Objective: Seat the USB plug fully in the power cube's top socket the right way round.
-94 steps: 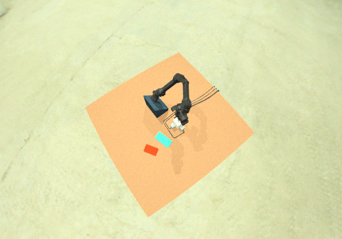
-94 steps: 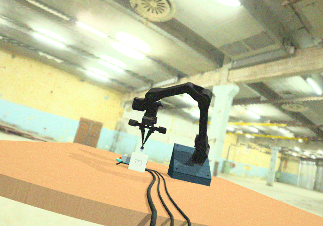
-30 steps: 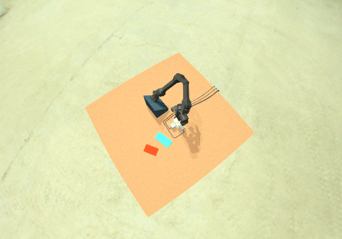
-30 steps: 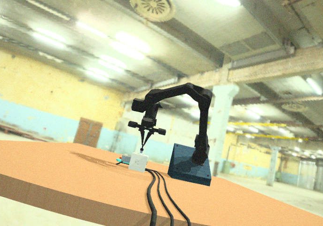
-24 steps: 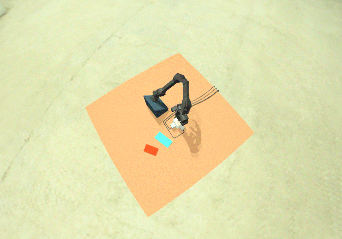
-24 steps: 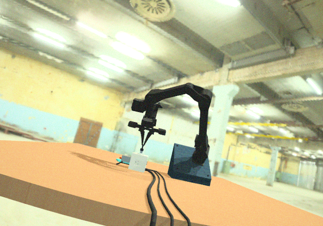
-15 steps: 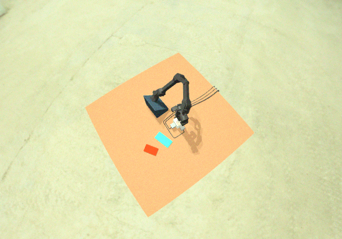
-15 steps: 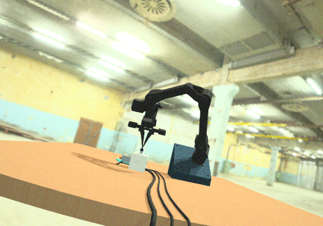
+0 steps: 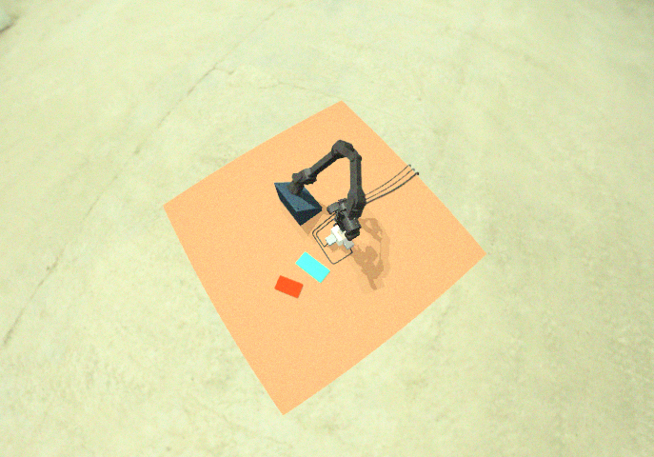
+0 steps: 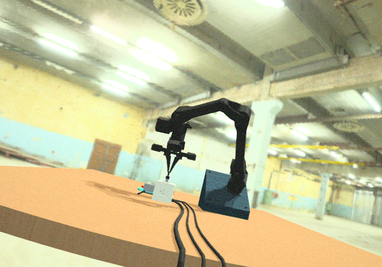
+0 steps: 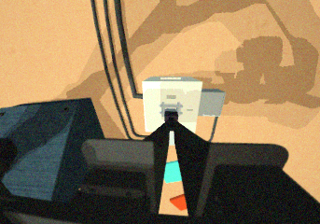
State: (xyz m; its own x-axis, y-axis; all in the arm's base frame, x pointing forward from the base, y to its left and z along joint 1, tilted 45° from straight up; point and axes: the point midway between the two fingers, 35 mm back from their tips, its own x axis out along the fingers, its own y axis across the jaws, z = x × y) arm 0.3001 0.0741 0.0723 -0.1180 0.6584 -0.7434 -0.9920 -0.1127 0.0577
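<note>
Now: gripper tip 2 cm above the dark USB plug. Also, from my gripper tip: red card (9 cm ahead, 35 cm to the right, 11 cm below); then cyan card (7 cm ahead, 20 cm to the right, 11 cm below).
</note>
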